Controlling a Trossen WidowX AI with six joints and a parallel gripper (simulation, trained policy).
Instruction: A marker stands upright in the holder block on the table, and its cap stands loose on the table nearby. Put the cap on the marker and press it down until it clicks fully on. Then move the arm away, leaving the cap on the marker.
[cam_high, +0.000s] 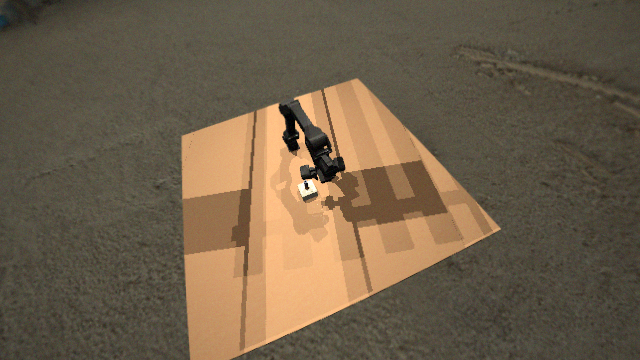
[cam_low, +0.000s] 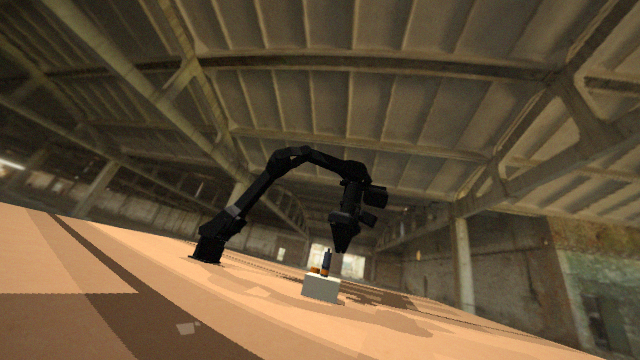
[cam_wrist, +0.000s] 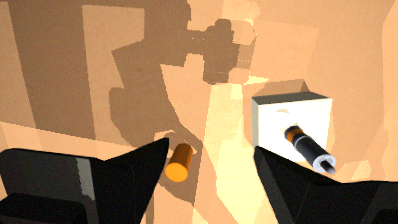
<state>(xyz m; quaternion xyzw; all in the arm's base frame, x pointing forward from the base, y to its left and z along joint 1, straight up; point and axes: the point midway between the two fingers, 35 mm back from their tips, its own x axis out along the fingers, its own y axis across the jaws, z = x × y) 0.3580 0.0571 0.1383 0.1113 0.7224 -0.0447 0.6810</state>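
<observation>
Now: the orange cap 80 mm below my gripper tip, 70 mm behind it and 50 mm to the left of it. The rest, counted from my gripper tip: holder block (90 mm to the right, 80 mm below, 30 mm behind).
</observation>
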